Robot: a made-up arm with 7 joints. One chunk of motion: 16 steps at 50 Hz.
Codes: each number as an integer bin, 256 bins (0 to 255) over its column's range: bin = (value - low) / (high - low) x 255, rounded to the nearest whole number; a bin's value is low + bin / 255 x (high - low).
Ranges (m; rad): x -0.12..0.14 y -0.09..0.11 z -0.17..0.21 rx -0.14..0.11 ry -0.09..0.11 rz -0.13..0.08
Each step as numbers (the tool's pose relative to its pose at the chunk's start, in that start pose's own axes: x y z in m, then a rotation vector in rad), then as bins.
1 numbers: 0.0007 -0.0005 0.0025 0.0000 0.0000 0.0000
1 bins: 118 114 116 143 115 158
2 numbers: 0.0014 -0.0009 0.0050 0.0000 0.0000 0.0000
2 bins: 119 114 117 143 115 158
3 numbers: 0.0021 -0.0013 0.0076 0.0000 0.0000 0.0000
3 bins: 120 113 119 143 115 158
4 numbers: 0.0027 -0.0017 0.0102 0.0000 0.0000 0.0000
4 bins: 120 113 121 143 115 158
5 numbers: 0.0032 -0.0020 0.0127 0.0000 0.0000 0.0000
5 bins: 121 112 123 143 115 158
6 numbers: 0.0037 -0.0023 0.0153 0.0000 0.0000 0.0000
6 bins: 121 112 124 143 115 158
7 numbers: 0.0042 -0.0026 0.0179 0.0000 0.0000 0.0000
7 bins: 122 111 126 143 115 158
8 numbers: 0.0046 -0.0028 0.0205 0.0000 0.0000 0.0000
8 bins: 122 111 128 143 115 158
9 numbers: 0.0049 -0.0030 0.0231 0.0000 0.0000 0.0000
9 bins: 122 111 130 143 115 158
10 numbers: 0.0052 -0.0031 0.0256 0.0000 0.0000 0.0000
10 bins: 123 111 131 143 115 158
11 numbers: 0.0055 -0.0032 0.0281 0.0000 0.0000 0.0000
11 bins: 123 111 133 143 115 158
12 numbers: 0.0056 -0.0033 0.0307 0.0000 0.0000 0.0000
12 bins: 123 111 135 143 115 158
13 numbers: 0.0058 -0.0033 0.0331 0.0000 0.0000 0.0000
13 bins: 123 111 136 143 115 158
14 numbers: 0.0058 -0.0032 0.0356 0.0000 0.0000 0.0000
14 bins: 123 111 138 143 115 158
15 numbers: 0.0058 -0.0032 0.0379 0.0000 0.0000 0.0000
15 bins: 123 111 140 143 115 158
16 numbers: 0.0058 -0.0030 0.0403 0.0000 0.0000 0.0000
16 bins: 123 111 141 143 115 158
